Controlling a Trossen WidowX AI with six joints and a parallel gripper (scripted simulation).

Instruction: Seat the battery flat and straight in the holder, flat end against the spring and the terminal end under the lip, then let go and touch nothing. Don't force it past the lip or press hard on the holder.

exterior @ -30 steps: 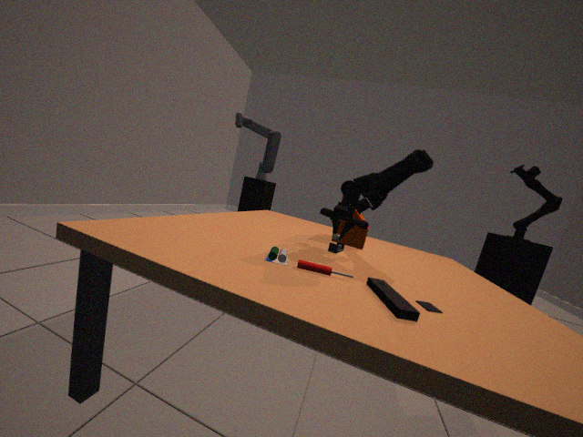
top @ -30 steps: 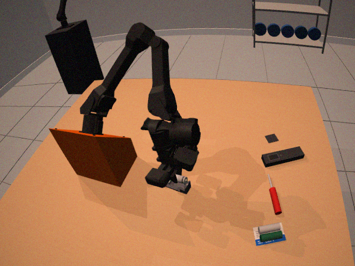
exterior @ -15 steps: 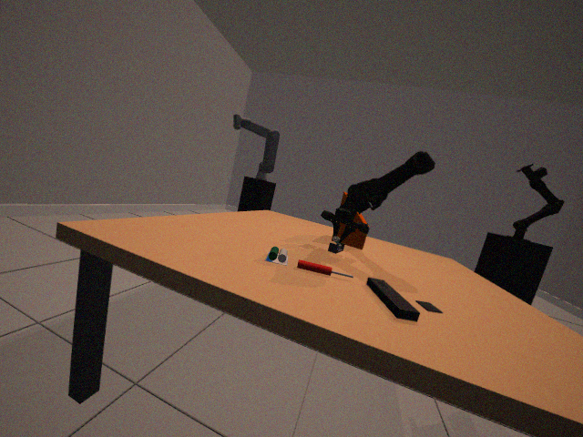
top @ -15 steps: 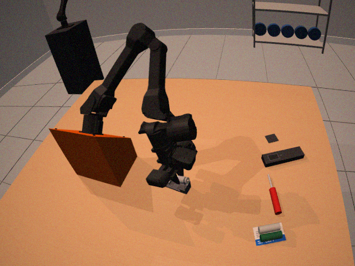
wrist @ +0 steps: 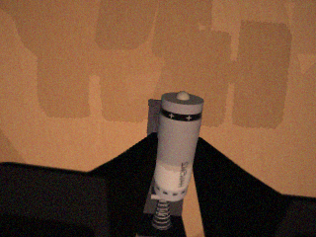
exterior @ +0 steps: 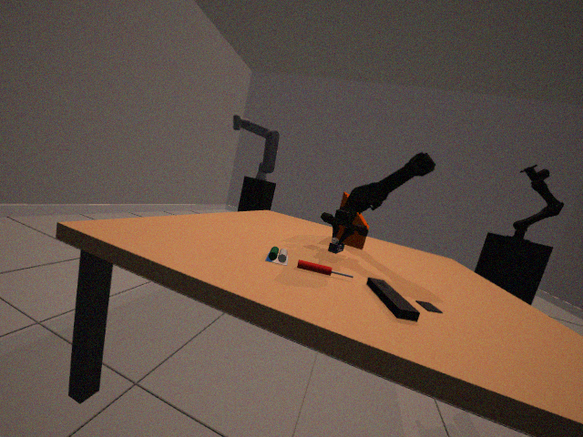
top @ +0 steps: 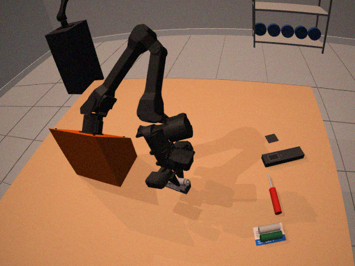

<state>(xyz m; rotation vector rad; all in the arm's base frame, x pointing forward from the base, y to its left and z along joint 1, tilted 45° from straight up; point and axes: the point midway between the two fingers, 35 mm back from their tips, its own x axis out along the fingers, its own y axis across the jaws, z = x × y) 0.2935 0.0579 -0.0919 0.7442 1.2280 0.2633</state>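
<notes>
My gripper tip is now 10 mm below the battery. Also, from my gripper tip: red screwdriver (290 mm ahead, 30 mm to the left, 20 mm below); dark battery cover (280 mm ahead, 280 mm to the left, 30 mm below); black remote (330 mm ahead, 180 mm to the left, 20 mm below).
</notes>
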